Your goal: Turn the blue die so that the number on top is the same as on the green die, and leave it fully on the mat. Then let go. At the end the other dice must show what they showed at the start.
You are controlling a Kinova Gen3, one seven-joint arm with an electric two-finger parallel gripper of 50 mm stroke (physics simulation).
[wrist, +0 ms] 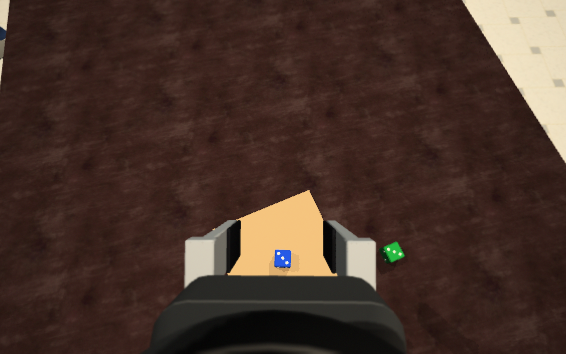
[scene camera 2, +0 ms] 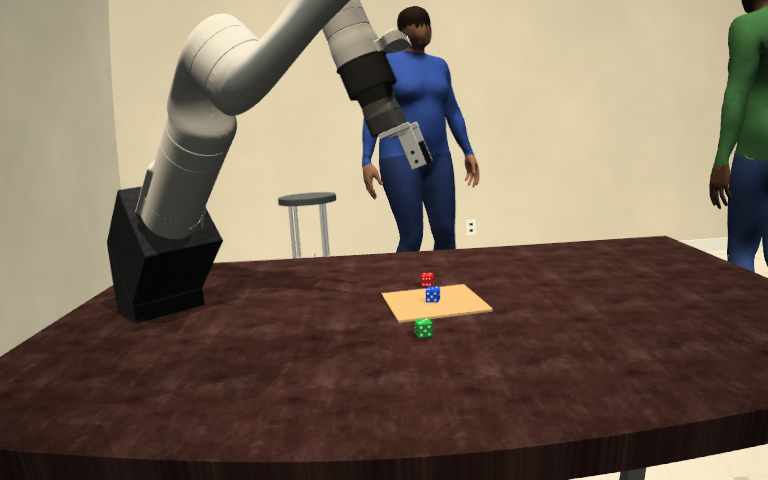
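Seen in the pictures: gripper, between the fingertips: (wrist: 281, 238) (scene camera 2: 422, 165); arm's base, origin of its link: (scene camera 2: 170, 215).
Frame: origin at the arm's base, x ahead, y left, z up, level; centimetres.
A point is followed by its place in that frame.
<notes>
The blue die (scene camera 2: 432, 294) {x 38.7, y -0.9, z -14.9 cm} (wrist: 282, 258) {x 38.9, y 0.2, z -14.3 cm} rests on the tan mat (scene camera 2: 467, 303) {x 43.7, y -2.6, z -16.3 cm} (wrist: 295, 215) {x 43.9, y -3.3, z -16.3 cm}; its upper face shows three pips in a diagonal in the wrist view. The green die (scene camera 2: 423, 328) {x 35.4, y -14.2, z -15.3 cm} (wrist: 393, 252) {x 35.5, y -13.1, z -14.7 cm} stands on the table off the mat's near side, and its upper face also shows three pips in the wrist view. The red die (scene camera 2: 427, 279) {x 39.5, y 9.2, z -15.3 cm} stands beyond the mat's far edge and does not show in the wrist view. My gripper (scene camera 2: 423, 163) {x 38.3, y 0.3, z 4.5 cm} (wrist: 281, 238) {x 38.3, y 0.3, z 4.5 cm} is open and empty, high above the mat, with the blue die framed between its fingers in the wrist view.
The dark table (scene camera 2: 283, 384) {x 18.1, y -25.1, z -16.7 cm} (wrist: 150, 125) {x 64.0, y 13.3, z -16.7 cm} bears the mat and the arm's black base (scene camera 2: 175, 277) {x -0.6, y 0.7, z -9.8 cm}. A stool (scene camera 2: 306, 198) and a person in blue (scene camera 2: 416, 107) are behind the table. A person in green (scene camera 2: 753, 84) stands at the right.
</notes>
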